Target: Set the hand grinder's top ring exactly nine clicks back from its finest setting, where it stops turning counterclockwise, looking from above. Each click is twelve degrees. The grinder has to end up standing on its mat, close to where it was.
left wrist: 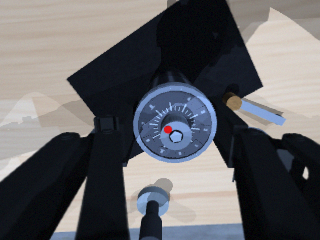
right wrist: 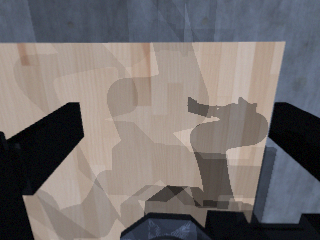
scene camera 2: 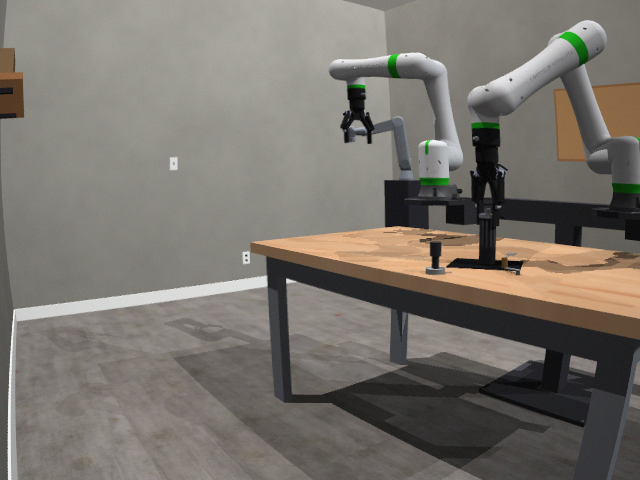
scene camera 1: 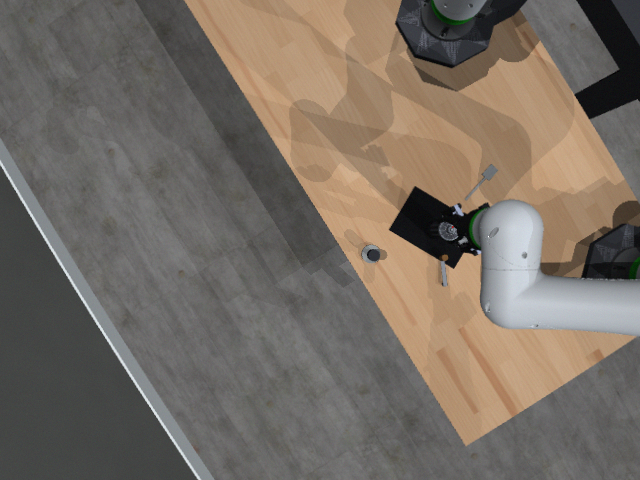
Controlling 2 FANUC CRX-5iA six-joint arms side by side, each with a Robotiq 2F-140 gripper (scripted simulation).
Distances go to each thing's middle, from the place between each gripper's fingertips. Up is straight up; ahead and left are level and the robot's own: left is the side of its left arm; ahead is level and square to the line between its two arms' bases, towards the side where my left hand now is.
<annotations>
My left hand is right at the top ring [left wrist: 172, 97]. Also, from my left hand: black mat [scene camera 1: 420, 208]: 1 cm behind, 1 cm to the right, 15 cm below.
My right hand [scene camera 2: 358, 143] is 37 cm short of the top ring, 97 cm to the right of it and 30 cm above it. Also, from my right hand: black mat (37 cm ahead, 97 cm to the left, 45 cm below).
</annotations>
